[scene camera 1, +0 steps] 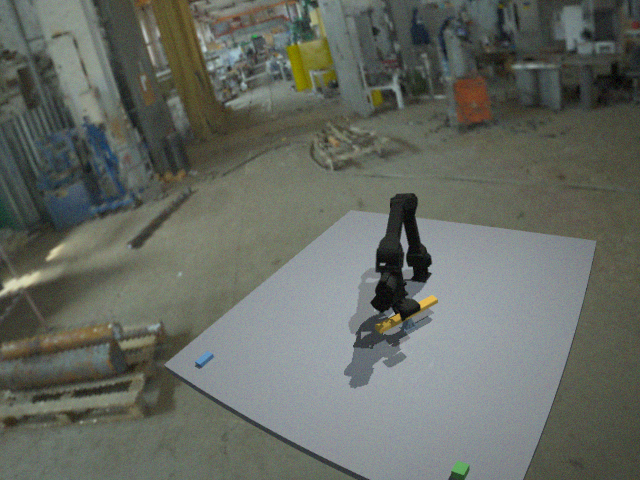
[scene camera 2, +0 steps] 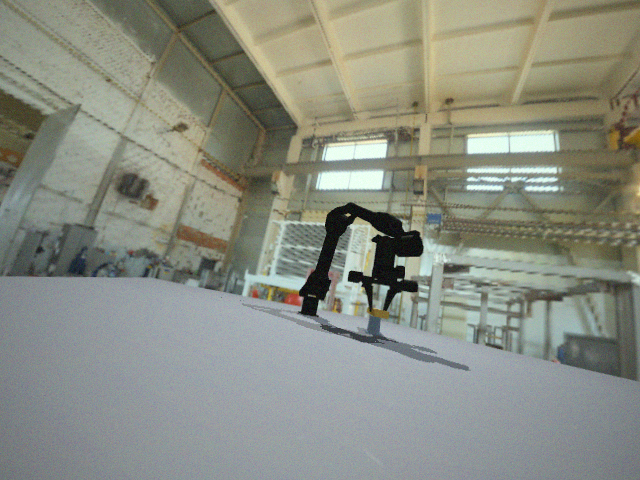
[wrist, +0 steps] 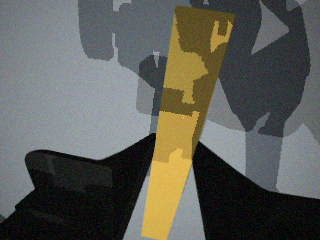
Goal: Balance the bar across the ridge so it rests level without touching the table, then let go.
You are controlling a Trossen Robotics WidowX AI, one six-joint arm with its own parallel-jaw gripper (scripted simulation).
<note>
In view: my gripper (scene camera 2: 377, 313) and a bar (wrist: 198, 42).
My gripper shows as well in scene camera 1 (scene camera 1: 400, 318) and in the wrist view (wrist: 174, 141).
</note>
